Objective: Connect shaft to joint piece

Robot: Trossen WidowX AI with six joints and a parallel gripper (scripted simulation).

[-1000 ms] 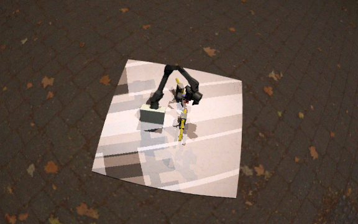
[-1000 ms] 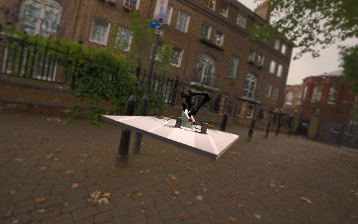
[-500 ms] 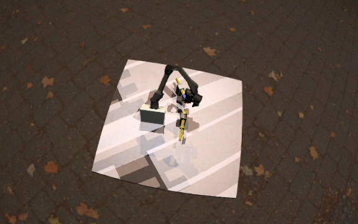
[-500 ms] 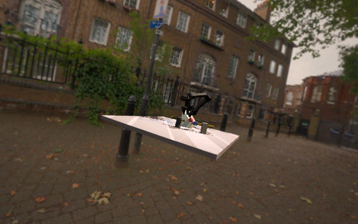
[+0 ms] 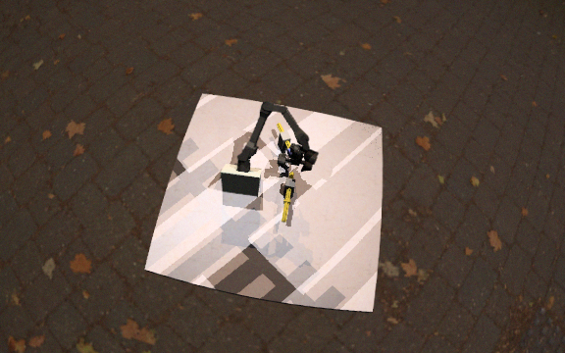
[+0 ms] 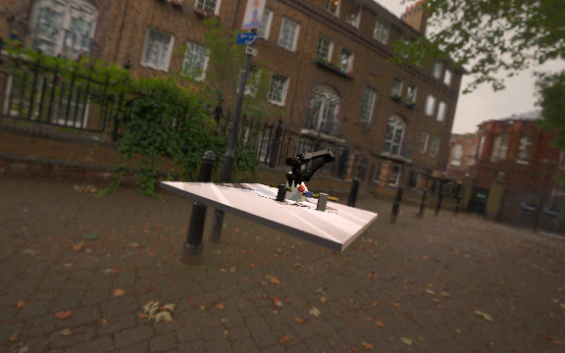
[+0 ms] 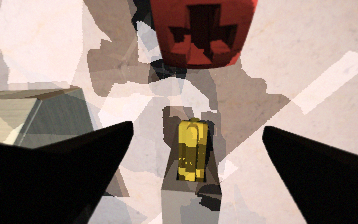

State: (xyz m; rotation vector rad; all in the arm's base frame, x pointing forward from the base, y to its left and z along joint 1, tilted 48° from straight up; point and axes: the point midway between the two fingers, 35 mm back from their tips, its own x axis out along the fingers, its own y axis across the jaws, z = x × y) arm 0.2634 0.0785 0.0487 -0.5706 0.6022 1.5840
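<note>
My gripper tip is 70 mm to the right of the red square joint piece.
</note>
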